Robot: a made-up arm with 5 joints.
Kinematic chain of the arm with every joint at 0, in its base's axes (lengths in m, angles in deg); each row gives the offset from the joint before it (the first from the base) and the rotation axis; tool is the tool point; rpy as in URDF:
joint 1: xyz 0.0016 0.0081 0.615 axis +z
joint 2: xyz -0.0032 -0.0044 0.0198 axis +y
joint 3: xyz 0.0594 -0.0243 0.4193 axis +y
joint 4: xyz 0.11 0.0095 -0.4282 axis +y
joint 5: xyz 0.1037 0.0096 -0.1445 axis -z
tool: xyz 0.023 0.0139 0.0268 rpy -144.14 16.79 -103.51
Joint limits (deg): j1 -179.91..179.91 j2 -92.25..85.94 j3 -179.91..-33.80 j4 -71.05..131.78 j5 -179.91..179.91
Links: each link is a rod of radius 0.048 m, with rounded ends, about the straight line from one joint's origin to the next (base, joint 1, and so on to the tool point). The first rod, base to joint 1, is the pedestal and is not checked.
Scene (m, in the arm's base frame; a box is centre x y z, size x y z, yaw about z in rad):
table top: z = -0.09
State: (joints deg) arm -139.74 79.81 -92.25 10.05 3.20
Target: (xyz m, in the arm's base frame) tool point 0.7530 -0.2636 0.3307
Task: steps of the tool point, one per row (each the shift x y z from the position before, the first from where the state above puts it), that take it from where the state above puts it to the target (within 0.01 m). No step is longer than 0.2 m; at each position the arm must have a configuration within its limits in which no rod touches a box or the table.
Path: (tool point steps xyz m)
1: 0.1229 -0.1246 0.0206
2: 0.1502 -0.0933 0.0205
3: 0.1693 -0.0562 0.0208
4: 0.1791 -0.0150 0.0207
5: 0.1789 0.0272 0.0209
6: 0.1686 0.0686 0.0208
7: 0.1489 0.1067 0.0209
8: 0.1203 0.1391 0.0208
9: 0.0850 0.1641 0.0209

